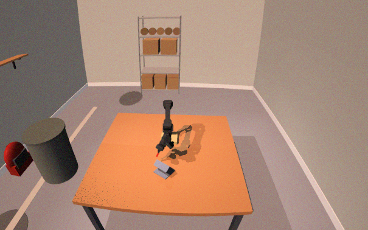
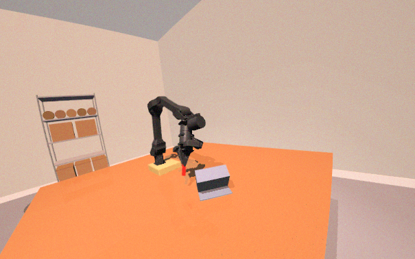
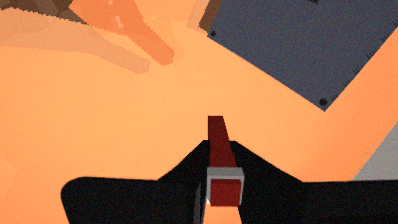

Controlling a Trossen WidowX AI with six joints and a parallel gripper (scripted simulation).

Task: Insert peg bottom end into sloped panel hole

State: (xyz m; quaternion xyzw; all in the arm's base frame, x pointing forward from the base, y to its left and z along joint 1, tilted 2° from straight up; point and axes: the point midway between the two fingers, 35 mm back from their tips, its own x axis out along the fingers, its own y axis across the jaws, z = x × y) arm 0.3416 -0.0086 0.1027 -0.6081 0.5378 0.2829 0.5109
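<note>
The panel lies 10 cm ahead of my gripper tip, 6 cm to the left of it and 6 cm below it. Also, from my gripper tip: peg 1 cm to the left, 2 cm above.
</note>
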